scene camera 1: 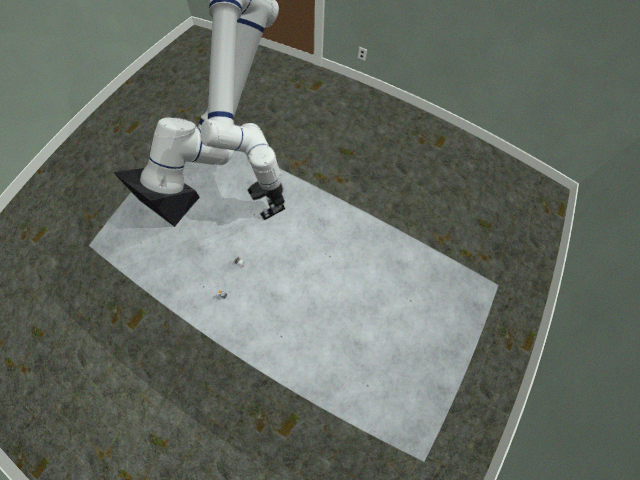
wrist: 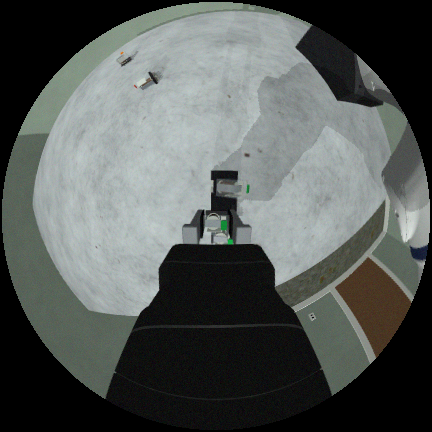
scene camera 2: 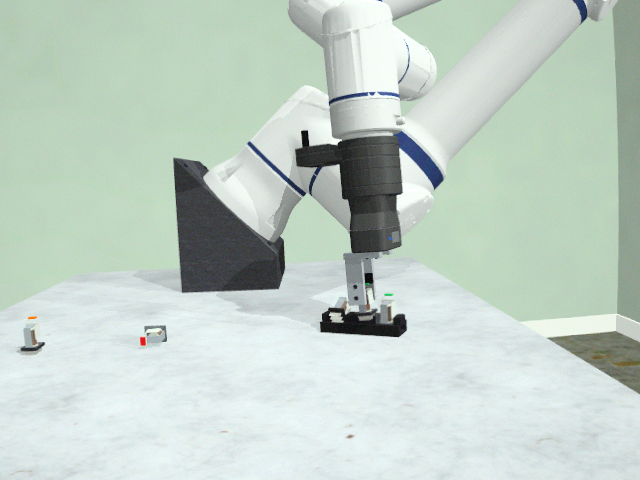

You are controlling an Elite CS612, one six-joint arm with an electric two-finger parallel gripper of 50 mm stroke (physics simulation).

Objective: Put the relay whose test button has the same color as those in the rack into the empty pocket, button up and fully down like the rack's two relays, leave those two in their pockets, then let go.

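Places are measured from the arm's base along level axes (x ahead, y left, z up), in centimetres.
Pixels of known places: gripper, fingertip midpoint: (scene camera 1: 273, 208) (wrist: 215, 217) (scene camera 2: 362, 302); arm's base, origin of the base link: (scene camera 1: 161, 183) (scene camera 2: 239, 209).
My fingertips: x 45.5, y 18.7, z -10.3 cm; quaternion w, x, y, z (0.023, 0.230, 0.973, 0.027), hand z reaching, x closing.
Ahead of a thing's pixels: the offset from my fingertips to its top centre.
My gripper (scene camera 2: 364, 303) (wrist: 215, 217) is shut on a green-button relay {dy +0.3, dx +0.1, dz +2.3 cm} (scene camera 2: 369, 298) (wrist: 213, 221) and holds it about upright, button up, over the middle pocket of the black rack {dy +0.1, dx -1.1, dz -1.7 cm} (scene camera 2: 361, 327) (wrist: 224, 174). Its dark base shows at about the rack's rim, with pale pins below, higher than the right relay's base. The right rack relay {dy +3.0, dx +0.4, dz +0.8 cm} (scene camera 2: 387, 310) stands upright with its green button up. The left rack relay {dy -2.5, dx -3.0, dz +0.7 cm} (scene camera 2: 339, 305) (wrist: 231, 188) leans strongly away, its base tipped up and pins showing; its green button shows in the wrist view. The fingers partly hide the held relay.
A red-button relay {dy -26.5, dx +0.5, dz -1.9 cm} (scene camera 1: 239, 261) (scene camera 2: 155, 334) (wrist: 146, 81) lies on its side on the table. An orange-button relay {dy -41.5, dx +2.6, dz +0.4 cm} (scene camera 1: 222, 294) (scene camera 2: 31, 333) (wrist: 124, 59) stands upright farther from the rack. The arm's dark wedge base (scene camera 2: 222, 248) (wrist: 330, 65) stands behind the rack.
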